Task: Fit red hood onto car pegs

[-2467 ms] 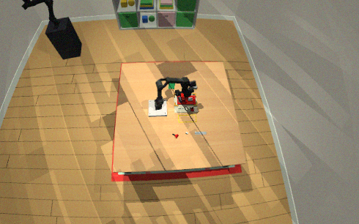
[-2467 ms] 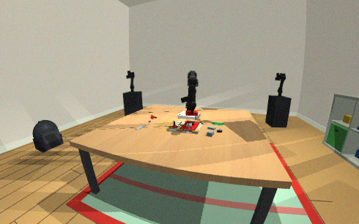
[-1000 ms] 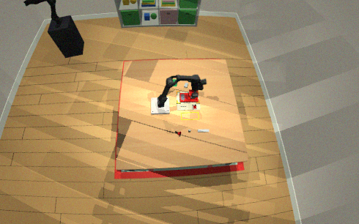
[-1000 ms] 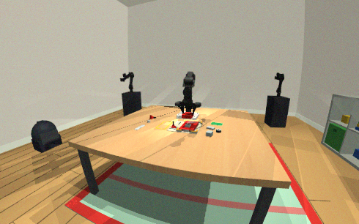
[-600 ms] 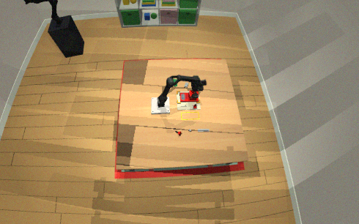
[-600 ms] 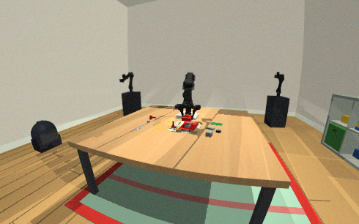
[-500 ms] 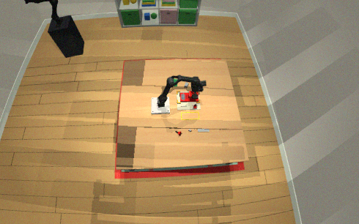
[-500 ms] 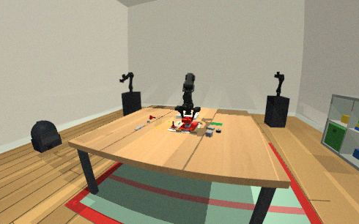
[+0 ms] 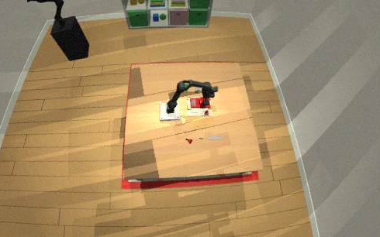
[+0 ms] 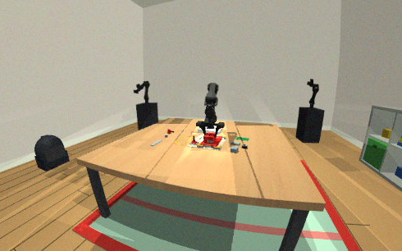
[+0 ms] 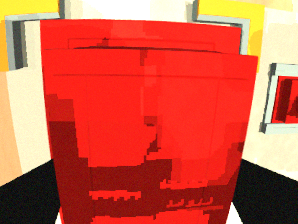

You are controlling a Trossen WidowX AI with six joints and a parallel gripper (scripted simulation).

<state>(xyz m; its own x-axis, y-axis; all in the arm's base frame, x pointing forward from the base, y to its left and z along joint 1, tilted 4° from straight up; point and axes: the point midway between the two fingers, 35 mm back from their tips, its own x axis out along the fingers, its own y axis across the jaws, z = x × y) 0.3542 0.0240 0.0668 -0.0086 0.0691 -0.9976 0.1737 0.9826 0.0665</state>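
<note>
Now: the grey engine block 40 mm below my gripper tip and 10 mm to the left of it. Also, from my gripper tip: cream jig (50 mm below, 40 mm behind, 10 mm to the right); then red hood (10 mm above); then green piece (240 mm to the left, 150 mm behind, 60 mm below).
</note>
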